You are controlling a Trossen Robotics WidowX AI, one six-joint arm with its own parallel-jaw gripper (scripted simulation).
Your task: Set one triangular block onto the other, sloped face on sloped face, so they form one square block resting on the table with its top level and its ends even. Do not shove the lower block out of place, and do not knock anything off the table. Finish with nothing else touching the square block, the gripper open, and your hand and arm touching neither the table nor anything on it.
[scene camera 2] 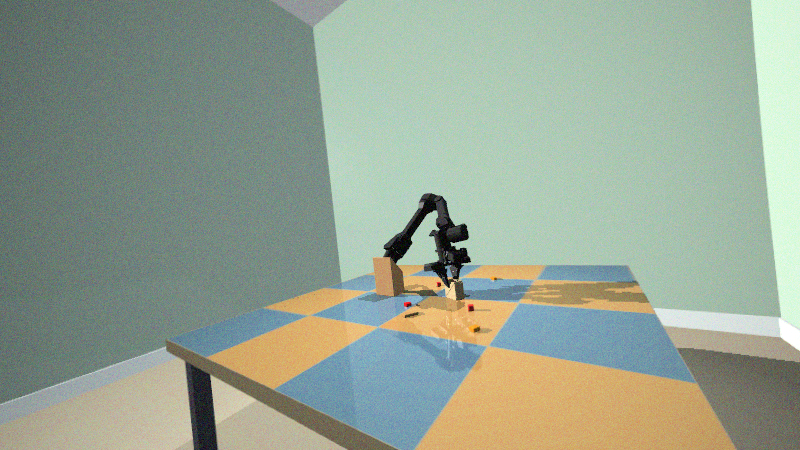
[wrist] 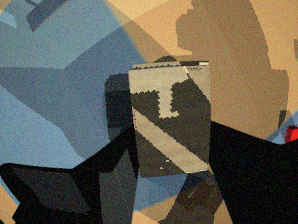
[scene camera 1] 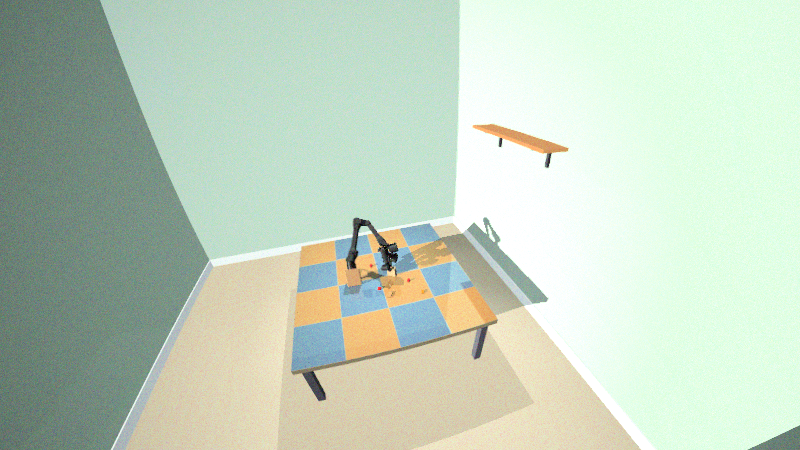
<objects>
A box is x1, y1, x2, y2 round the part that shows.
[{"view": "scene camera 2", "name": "my gripper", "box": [424, 244, 470, 286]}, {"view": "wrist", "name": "my gripper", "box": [0, 120, 297, 223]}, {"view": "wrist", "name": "tan triangular block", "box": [128, 64, 211, 176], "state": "held by my gripper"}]
</objects>
